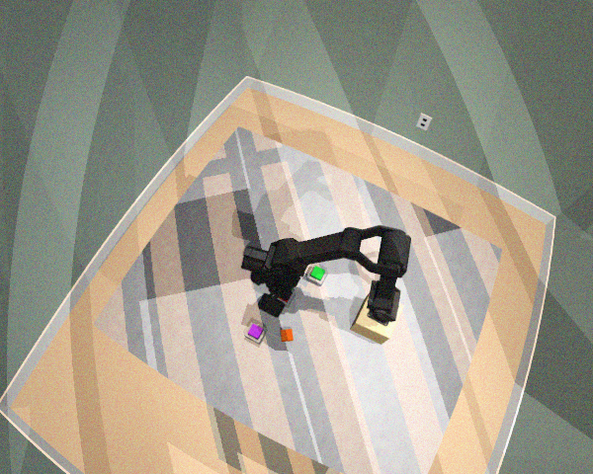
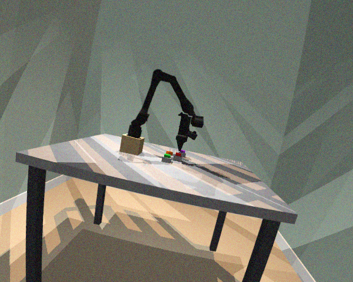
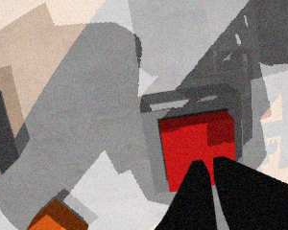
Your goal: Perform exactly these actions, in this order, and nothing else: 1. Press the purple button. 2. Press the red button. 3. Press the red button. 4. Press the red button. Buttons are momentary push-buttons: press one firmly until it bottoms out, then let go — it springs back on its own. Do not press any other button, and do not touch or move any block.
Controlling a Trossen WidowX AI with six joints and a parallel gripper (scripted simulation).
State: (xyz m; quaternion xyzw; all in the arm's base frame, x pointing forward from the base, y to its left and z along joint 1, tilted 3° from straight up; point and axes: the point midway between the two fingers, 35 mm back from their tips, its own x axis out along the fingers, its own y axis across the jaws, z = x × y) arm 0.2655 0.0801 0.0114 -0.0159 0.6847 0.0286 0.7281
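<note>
Now: the red button 20 mm below my gripper tip. The rest, counted from my gripper tip: small orange block (70 mm behind, 100 mm to the left, 40 mm below); then green button (50 mm behind, 110 mm to the right, 20 mm below); then purple button (10 mm ahead, 140 mm to the left, 20 mm below).
</note>
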